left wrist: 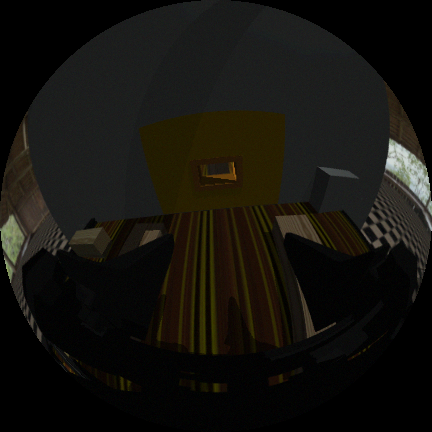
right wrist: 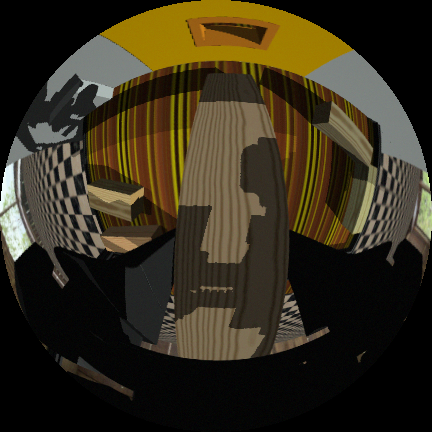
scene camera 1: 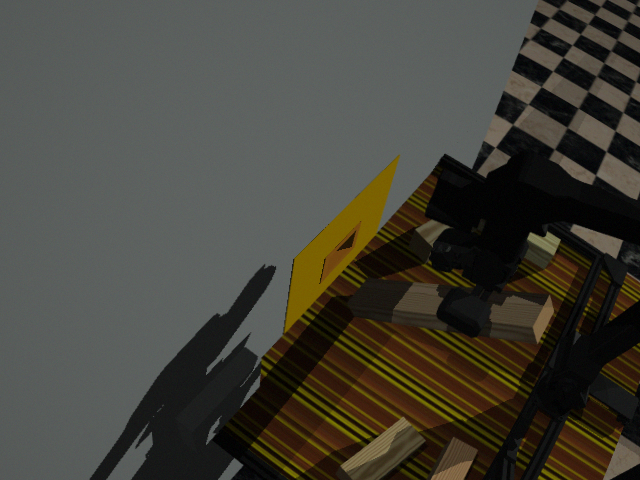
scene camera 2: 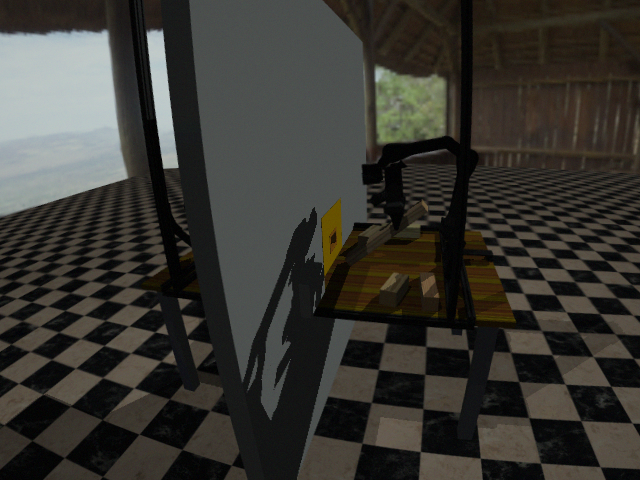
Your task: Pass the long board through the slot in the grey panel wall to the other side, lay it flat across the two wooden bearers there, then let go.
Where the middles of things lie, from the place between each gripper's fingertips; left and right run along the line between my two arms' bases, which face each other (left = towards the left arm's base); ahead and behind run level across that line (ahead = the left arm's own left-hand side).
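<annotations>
My left hand is 210 mm to the left of the grey block [right wrist: 85,96], 300 mm past it and 60 mm above it. As for my right hand, the block lies 260 mm to the left of it, 300 mm behind it and 100 mm below it.
</annotations>
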